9 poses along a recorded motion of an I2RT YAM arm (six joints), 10 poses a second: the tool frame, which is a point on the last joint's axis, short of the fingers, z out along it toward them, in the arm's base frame.
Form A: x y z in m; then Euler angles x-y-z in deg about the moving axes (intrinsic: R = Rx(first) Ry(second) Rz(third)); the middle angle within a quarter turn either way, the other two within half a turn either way.
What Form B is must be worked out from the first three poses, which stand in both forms.
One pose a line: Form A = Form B
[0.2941 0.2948 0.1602 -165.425 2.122 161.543] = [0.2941 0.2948 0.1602 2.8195 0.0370 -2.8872]
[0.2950 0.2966 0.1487 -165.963 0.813 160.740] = [0.2950 0.2966 0.1487 2.8054 0.0142 -2.8966]
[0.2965 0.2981 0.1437 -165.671 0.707 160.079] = [0.2965 0.2981 0.1437 2.7939 0.0123 -2.8915]
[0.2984 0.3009 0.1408 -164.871 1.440 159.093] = [0.2984 0.3009 0.1408 2.7767 0.0251 -2.8775]
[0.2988 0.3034 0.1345 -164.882 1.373 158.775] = [0.2988 0.3034 0.1345 2.7711 0.0240 -2.8777]
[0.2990 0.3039 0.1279 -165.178 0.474 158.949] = [0.2990 0.3039 0.1279 2.7742 0.0083 -2.8829]
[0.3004 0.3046 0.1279 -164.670 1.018 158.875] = [0.3004 0.3046 0.1279 2.7729 0.0178 -2.8740]
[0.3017 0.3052 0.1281 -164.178 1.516 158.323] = [0.3017 0.3052 0.1281 2.7633 0.0265 -2.8654]
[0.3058 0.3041 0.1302 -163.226 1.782 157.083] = [0.3058 0.3041 0.1302 2.7416 0.0311 -2.8488]
